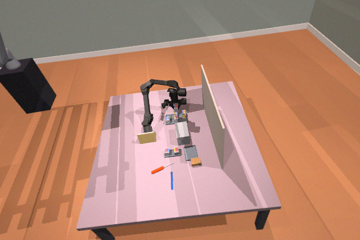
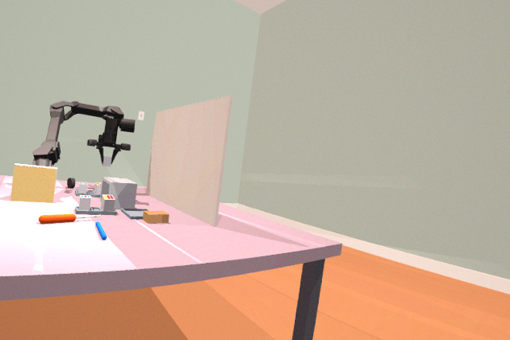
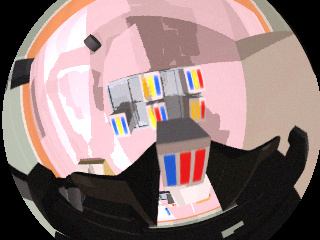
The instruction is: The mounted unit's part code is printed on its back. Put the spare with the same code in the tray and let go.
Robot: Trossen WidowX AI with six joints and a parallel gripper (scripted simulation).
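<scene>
My gripper tip is now 360 mm to the left of the grey tray, 140 mm above it and 50 mm short of it. Also, from my gripper tip: beige board (260 mm ahead, 190 mm to the right, 80 mm above); then grey mounted unit (180 mm to the right, 100 mm below, 20 mm ahead); then grey spare (20 mm above).
</scene>
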